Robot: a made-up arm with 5 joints.
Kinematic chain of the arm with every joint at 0, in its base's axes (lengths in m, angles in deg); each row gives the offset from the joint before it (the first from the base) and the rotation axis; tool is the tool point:
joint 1: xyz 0 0 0.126 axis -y
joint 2: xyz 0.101 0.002 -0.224 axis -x
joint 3: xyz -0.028 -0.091 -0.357 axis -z
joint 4: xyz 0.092 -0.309 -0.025 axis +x
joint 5: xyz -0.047 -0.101 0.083 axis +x
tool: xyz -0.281 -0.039 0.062
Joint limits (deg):
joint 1: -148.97..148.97
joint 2: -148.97..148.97
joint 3: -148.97..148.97
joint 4: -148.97..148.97
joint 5: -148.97..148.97
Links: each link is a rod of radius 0.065 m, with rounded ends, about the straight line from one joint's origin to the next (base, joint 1, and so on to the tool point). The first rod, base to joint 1, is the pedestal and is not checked.
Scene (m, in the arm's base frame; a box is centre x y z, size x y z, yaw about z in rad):
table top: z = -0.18
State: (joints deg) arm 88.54 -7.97 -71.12 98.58 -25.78
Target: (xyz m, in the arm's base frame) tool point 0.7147 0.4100 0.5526
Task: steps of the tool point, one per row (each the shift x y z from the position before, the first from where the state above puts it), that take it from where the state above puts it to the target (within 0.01 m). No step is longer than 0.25 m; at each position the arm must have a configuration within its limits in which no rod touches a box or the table.
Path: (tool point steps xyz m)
1: 0.0785 0.2103 0.0126
2: 0.0086 0.2176 0.0045
3: -0.0599 0.2009 0.0031
4: -0.1187 0.1625 0.0075

